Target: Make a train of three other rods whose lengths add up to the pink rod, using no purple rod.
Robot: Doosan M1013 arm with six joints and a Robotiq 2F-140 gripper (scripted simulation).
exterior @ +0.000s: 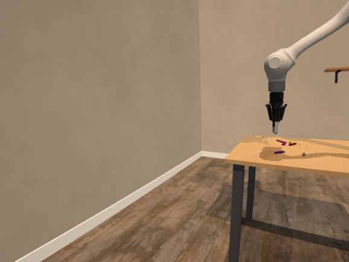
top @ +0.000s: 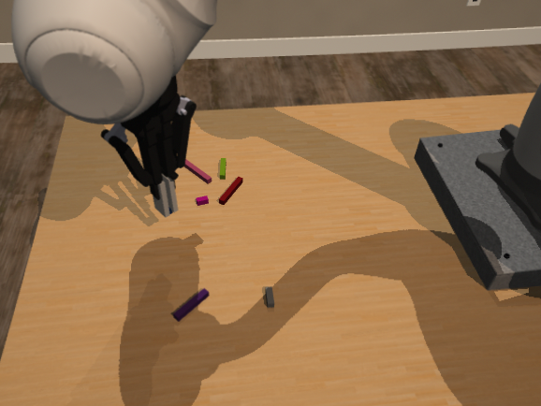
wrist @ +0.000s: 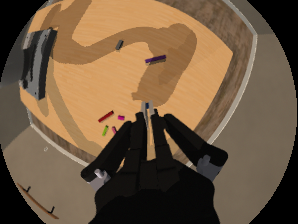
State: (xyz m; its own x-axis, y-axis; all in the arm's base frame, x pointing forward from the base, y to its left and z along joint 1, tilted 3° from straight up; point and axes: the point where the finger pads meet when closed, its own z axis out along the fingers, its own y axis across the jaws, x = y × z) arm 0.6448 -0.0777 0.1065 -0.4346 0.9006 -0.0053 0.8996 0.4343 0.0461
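Now: hand 13 cm past the red rod, 10 cm to the left of it and 12 cm above it. From my hand the other things lie so: magenta rod: 7 cm behind, 9 cm to the right, 12 cm below; then purple rod: 1 cm behind, 11 cm to the left, 12 cm below; then blue rod: 3 cm below.
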